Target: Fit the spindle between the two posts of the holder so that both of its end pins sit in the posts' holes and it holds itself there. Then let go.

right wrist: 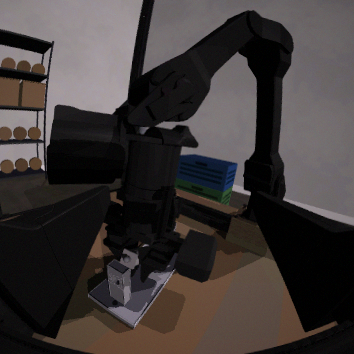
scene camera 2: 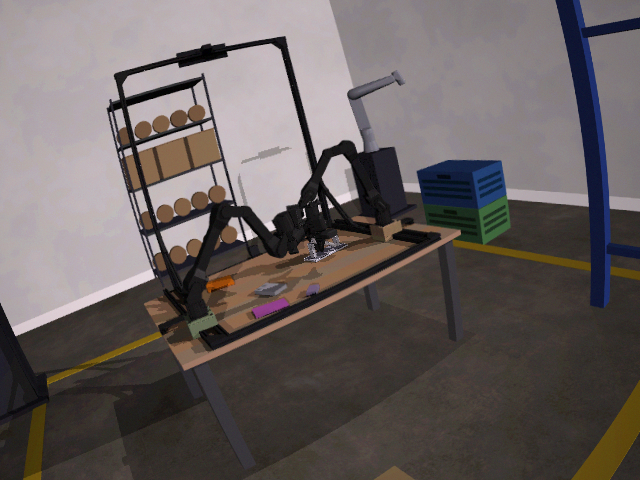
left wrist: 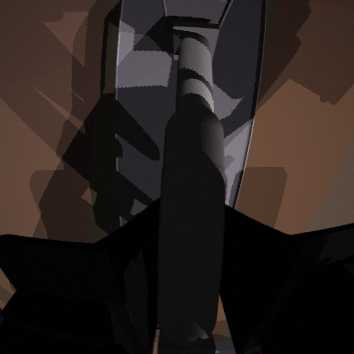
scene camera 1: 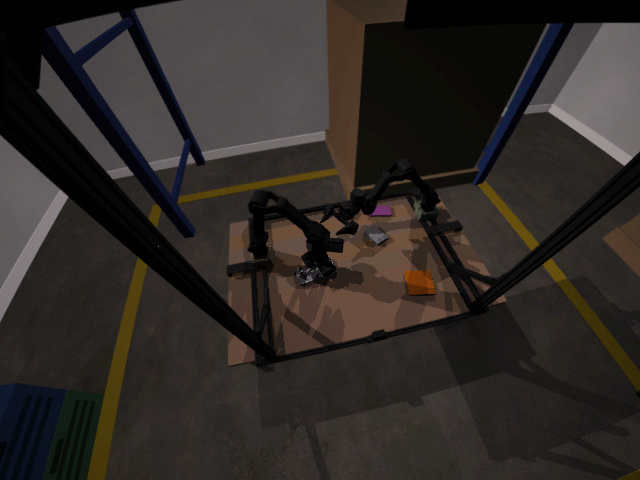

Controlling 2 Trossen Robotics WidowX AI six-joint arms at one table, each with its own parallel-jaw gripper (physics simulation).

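Frame: origin at the left arm's base, x ahead, y left, z up, level; metres.
Seen in the pictures: left gripper, between the fingertips: (right wrist: 137, 277) (scene camera 2: 320, 251) (left wrist: 183, 200) (scene camera 1: 321, 267); right gripper, between the fingertips: (right wrist: 182, 195) (scene camera 2: 309, 217) (scene camera 1: 328, 228); left arm's base, origin of its link: (scene camera 2: 384, 222) (scene camera 1: 260, 252); right arm's base, origin of its link: (scene camera 2: 198, 315) (scene camera 1: 427, 206).
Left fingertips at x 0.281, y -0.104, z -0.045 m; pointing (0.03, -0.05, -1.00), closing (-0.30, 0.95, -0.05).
Offsets run from my left fingertips to a thing's middle. "spot": to the spot under its first point.
The grey holder (scene camera 1: 306, 277) (left wrist: 145, 70) (right wrist: 135, 318) lies flat on the table, a post {0.037 m ahead, 0.004 m left, 0.021 m up} (right wrist: 120, 284) rising at its near end in the right wrist view. My left gripper (left wrist: 183, 200) (scene camera 1: 323, 269) is shut on the light grey spindle {0.029 m back, 0.006 m right, 0.030 m up} (left wrist: 196, 60) (right wrist: 131, 258), low over the holder. The spindle runs lengthwise above the base; its far end is close to a post {spot: 0.091 m back, 0.023 m right, 0.014 m up} (left wrist: 197, 7) at the top of the left wrist view. The end pins in the holes cannot be made out, and the fingers hide part of the spindle. My right gripper (scene camera 1: 337, 222) is open and empty, raised and apart from the holder.
An orange block {0.428 m ahead, 0.152 m right, 0.014 m down} (scene camera 1: 419, 282) (scene camera 2: 221, 283), a grey block {0.304 m ahead, 0.146 m left, 0.011 m down} (scene camera 1: 375, 235) (scene camera 2: 270, 289), a magenta block {0.375 m ahead, 0.303 m left, 0.013 m down} (scene camera 1: 381, 210) (scene camera 2: 270, 308) and a small purple block {0.211 m ahead, 0.313 m left, 0.011 m down} (scene camera 2: 312, 290) lie on the table. Black frame rails run along the table edges. The right gripper is near the left arm's forearm.
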